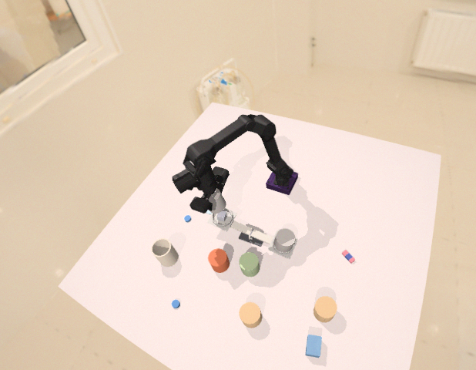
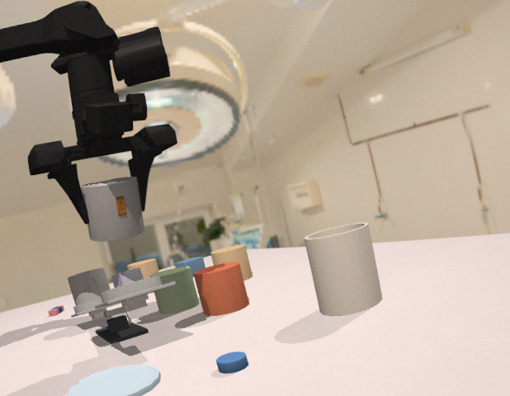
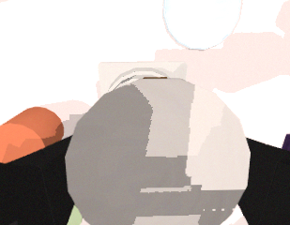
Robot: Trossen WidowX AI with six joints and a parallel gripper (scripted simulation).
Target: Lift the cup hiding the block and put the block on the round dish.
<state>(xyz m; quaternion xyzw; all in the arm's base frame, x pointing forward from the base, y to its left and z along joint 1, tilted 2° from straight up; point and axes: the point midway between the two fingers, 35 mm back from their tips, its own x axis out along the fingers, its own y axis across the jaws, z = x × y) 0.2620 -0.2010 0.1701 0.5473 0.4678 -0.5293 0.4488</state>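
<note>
Now: gripper tip 8 cm above the grey block and 1 cm to the right of it. Also, from my gripper tip: green cylinder 17 cm to the left, 17 cm ahead, 13 cm below; then pale blue round dish 17 cm below, 9 cm behind, 8 cm to the right; then red cylinder 16 cm ahead, 13 cm below, 6 cm to the left.
</note>
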